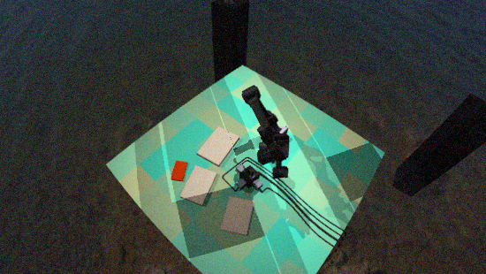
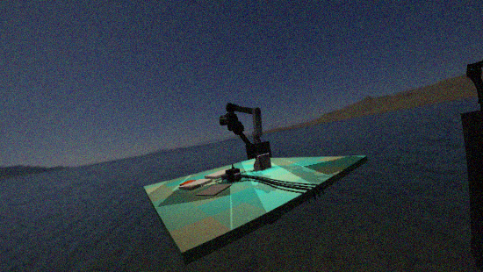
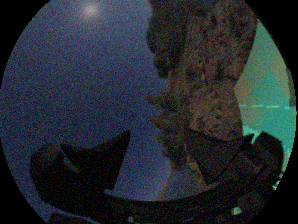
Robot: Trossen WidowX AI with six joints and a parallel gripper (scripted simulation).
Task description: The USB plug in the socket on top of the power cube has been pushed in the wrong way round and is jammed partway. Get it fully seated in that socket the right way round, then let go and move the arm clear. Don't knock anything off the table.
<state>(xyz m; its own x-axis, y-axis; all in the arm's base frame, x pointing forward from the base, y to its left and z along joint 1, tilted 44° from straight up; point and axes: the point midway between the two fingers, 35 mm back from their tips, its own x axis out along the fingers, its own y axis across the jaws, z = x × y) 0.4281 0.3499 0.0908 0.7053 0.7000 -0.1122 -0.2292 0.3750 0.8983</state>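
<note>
My gripper tip is now 8 cm past the USB plug, 17 cm to the left of it and 37 cm above it. From my gripper tip the other things lie so: red flat block: 10 cm ahead, 54 cm to the right, 46 cm below.
</note>
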